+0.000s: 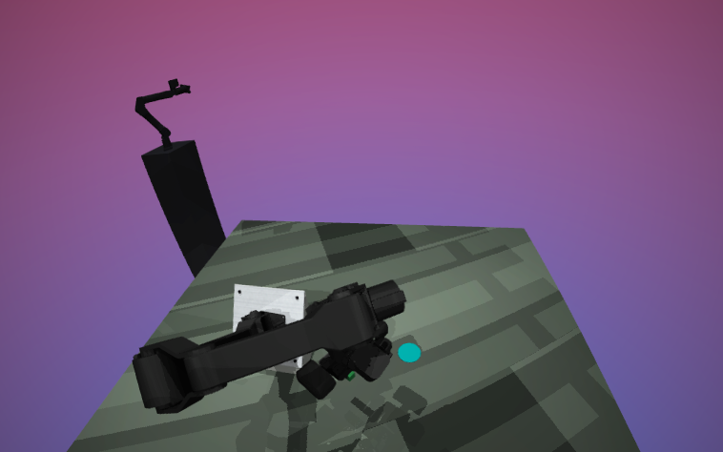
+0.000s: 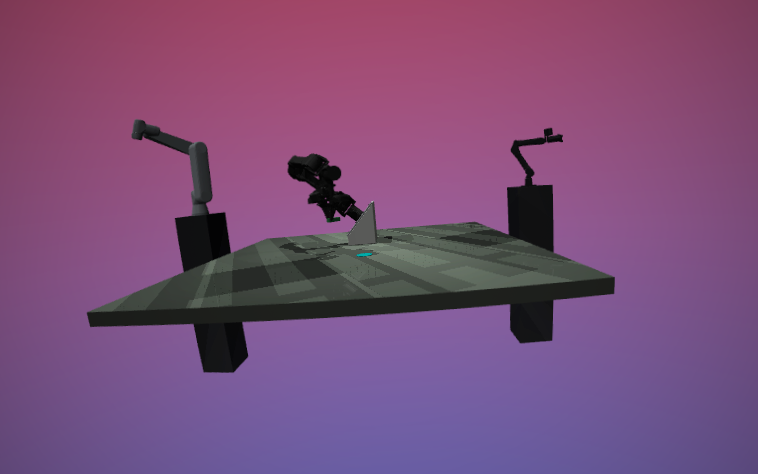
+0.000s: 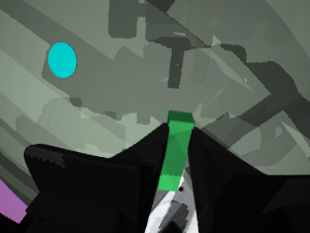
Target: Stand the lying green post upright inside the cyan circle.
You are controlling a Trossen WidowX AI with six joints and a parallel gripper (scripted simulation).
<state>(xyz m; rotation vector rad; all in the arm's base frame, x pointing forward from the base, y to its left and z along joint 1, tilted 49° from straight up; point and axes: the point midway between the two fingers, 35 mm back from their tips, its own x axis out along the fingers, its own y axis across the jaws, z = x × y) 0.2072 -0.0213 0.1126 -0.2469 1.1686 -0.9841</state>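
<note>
Now: gripper tip 20 mm past the green post and 10 mm to the right of it. Also, from my gripper tip: cyan circle 120 mm ahead, 150 mm to the left, 130 mm below.
</note>
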